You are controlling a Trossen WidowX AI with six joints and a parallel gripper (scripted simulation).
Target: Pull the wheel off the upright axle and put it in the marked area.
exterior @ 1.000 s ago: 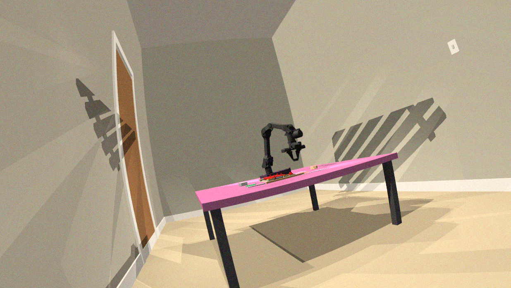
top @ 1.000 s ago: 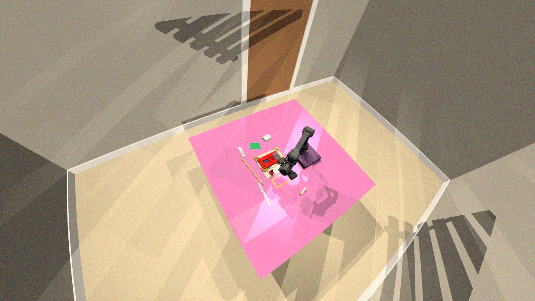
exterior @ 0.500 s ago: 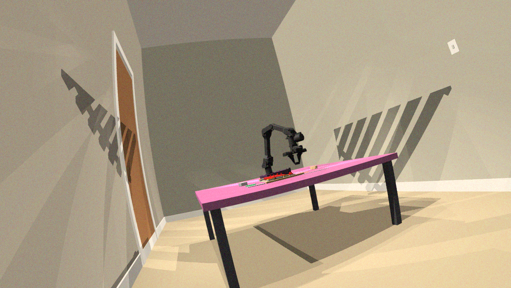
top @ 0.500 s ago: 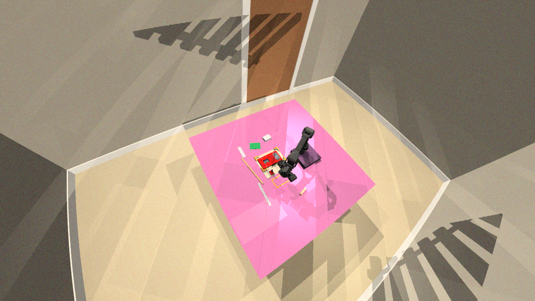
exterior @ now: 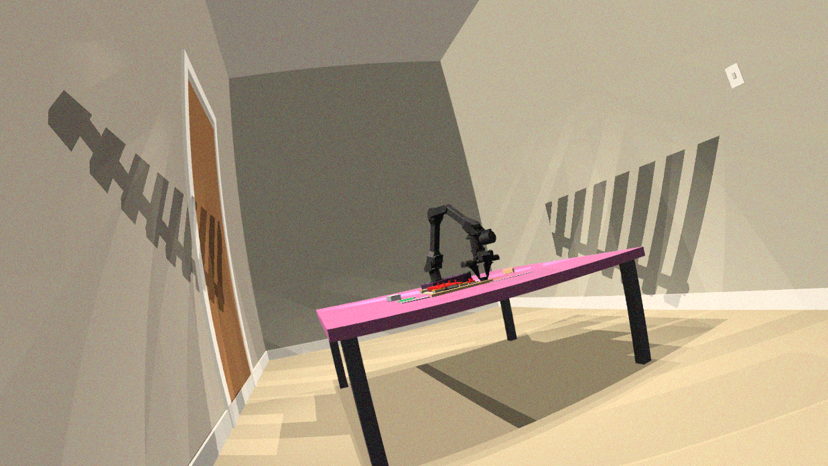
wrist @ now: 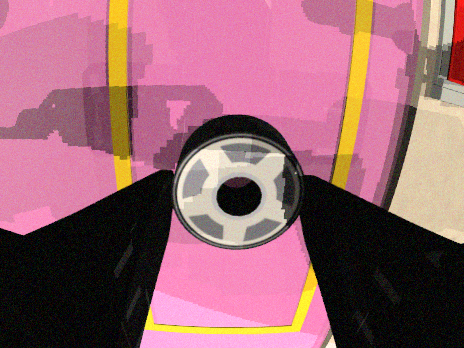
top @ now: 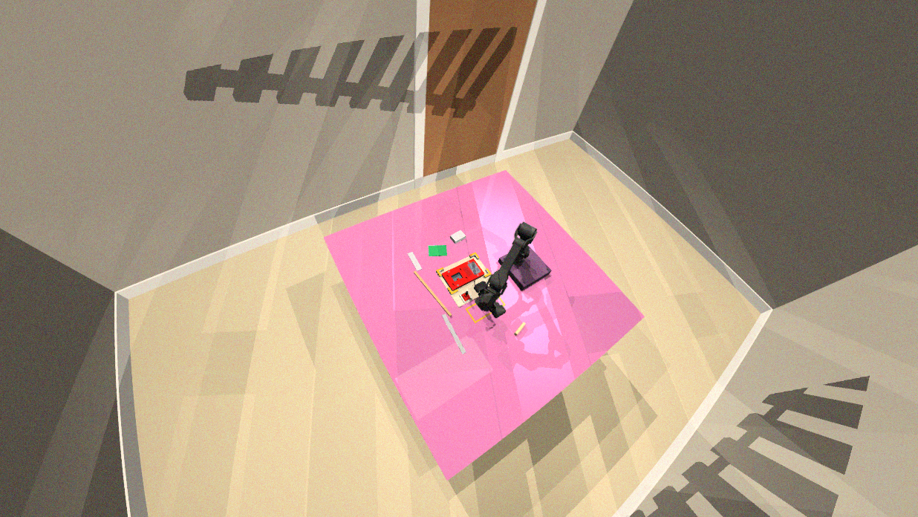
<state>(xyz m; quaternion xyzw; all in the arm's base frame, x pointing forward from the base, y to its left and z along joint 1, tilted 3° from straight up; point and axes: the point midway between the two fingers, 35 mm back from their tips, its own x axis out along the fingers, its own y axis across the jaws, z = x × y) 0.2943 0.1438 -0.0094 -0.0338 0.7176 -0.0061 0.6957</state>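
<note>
My gripper tip is now right at the wheel. From my gripper tip the other things lie so: long tan strip (20 cm ahead, 19 cm to the right); then small tan block (18 cm to the left, 8 cm behind); then green tile (40 cm to the right, 6 cm ahead, 1 cm below).
</note>
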